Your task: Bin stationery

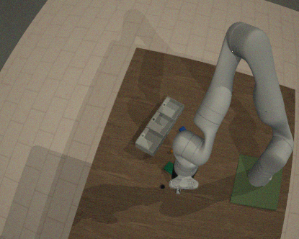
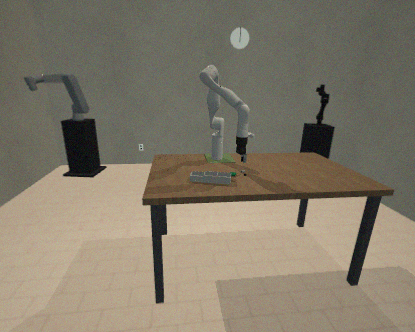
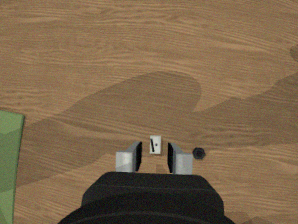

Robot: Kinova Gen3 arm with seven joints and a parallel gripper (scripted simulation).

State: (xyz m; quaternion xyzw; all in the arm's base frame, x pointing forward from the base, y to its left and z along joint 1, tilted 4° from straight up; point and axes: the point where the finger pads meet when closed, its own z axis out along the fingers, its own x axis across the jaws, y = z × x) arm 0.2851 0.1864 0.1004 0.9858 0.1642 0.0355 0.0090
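Now: the small white thing 80 mm below my hand. Also, from my hand: orange stick-like thing 80 mm ahead, 160 mm to the right, 80 mm below; then small black thing 60 mm ahead, 10 mm to the left, 90 mm below; then green notepad 70 mm ahead, 70 mm to the right, 90 mm below.
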